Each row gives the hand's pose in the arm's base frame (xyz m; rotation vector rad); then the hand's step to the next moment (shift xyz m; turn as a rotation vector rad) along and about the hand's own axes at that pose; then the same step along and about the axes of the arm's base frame.
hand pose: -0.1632 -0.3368 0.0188 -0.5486 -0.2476 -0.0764
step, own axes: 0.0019 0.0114 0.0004 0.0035 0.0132 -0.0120
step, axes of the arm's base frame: 0.0033 0.0099 -0.0050 0.0078 0.0049 -0.0157
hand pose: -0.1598 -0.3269 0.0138 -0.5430 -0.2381 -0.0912
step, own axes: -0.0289 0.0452 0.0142 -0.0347 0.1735 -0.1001
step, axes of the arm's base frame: -0.0241 0.0466 -0.0180 0.0122 0.0966 -0.1785
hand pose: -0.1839 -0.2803 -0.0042 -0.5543 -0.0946 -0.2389
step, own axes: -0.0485 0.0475 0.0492 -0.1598 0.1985 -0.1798
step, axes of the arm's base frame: -0.0363 0.0749 0.0100 -0.1007 0.0997 -0.2778
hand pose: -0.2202 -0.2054 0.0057 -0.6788 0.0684 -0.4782
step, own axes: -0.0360 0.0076 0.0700 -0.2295 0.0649 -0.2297
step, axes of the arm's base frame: -0.0140 0.0623 0.0466 -0.2272 0.0113 -0.2406
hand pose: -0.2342 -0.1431 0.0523 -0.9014 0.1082 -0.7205
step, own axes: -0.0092 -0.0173 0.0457 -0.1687 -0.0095 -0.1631
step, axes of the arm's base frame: 0.0010 0.0296 0.0399 -0.1950 -0.0110 -0.1305
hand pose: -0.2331 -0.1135 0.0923 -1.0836 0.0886 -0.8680
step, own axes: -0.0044 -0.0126 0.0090 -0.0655 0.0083 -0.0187
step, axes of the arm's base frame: -0.0060 0.0072 0.0131 -0.0482 0.0307 -0.0380
